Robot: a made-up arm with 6 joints. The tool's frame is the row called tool. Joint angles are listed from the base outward. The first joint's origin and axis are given. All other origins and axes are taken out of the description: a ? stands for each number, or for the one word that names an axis. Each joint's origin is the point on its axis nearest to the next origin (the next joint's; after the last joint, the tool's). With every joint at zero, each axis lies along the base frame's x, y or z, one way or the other. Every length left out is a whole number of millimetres.
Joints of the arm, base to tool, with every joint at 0 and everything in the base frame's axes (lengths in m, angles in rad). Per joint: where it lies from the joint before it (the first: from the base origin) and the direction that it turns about. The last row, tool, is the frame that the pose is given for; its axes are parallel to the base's.
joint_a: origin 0 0 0.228 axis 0 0 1
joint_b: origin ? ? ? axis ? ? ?
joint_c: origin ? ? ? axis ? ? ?
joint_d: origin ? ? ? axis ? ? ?
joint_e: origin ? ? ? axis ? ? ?
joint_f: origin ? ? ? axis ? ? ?
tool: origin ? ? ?
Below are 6 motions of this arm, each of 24 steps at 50 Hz.
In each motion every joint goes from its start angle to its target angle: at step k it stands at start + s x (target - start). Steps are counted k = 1, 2, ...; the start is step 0. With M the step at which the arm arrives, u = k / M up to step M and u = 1 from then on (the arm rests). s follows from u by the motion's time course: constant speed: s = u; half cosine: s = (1 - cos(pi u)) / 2; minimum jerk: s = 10 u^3 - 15 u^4 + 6 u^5.
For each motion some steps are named. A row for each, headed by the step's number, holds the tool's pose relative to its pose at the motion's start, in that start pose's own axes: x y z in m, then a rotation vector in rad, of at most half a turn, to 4 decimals.
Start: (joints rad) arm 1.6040 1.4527 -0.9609 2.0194 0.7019 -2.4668
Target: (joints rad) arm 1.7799 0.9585 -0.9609 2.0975 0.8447 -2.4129
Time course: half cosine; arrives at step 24
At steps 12, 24:
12: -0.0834 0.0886 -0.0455 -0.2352 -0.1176 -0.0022
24: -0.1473 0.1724 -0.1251 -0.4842 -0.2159 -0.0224

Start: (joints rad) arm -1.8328 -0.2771 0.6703 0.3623 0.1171 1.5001
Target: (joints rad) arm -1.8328 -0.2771 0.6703 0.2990 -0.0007 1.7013
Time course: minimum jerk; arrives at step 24
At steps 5, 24:
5: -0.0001 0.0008 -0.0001 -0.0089 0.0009 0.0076
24: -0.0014 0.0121 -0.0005 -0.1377 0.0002 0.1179

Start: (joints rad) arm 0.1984 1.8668 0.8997 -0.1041 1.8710 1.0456
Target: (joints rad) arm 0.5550 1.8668 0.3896 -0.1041 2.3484 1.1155
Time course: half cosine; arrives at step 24
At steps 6, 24:
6: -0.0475 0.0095 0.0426 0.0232 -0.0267 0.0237
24: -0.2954 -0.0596 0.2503 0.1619 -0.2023 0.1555

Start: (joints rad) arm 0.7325 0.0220 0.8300 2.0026 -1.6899 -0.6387
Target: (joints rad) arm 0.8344 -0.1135 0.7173 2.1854 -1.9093 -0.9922
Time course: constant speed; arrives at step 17
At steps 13, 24:
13: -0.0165 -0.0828 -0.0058 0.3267 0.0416 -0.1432
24: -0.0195 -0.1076 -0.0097 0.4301 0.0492 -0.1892

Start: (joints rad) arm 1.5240 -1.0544 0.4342 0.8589 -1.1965 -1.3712
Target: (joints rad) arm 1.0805 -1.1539 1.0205 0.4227 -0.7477 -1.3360
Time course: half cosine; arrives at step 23
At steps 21, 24:
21: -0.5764 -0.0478 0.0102 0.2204 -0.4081 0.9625
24: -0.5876 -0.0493 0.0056 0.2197 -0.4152 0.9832

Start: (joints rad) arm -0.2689 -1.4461 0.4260 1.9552 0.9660 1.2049
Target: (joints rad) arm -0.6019 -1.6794 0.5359 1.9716 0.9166 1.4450
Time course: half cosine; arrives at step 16
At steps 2, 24:
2: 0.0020 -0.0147 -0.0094 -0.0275 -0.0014 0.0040
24: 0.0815 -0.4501 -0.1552 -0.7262 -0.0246 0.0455

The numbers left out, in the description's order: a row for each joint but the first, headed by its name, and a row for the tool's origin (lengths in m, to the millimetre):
joint_b: xyz 0 0 0, axis 0 1 0
joint_c: xyz 0 0 0.577, axis 0 -1 0
joint_d: xyz 0.696 0 0, axis -1 0 0
joint_e: xyz 0 -0.192 0, axis 0 -1 0
joint_f: xyz 0 0 0, axis -1 0 0
tool: xyz 0 0 0

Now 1 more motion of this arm.
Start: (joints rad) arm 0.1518 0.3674 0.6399 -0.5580 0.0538 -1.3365
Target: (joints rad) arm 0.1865 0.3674 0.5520 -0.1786 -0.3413 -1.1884
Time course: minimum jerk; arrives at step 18
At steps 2, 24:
2: 0.0000 0.0000 0.0001 -0.0060 0.0013 -0.0055
24: 0.0002 0.0031 -0.0065 -0.5161 0.0965 -0.4813

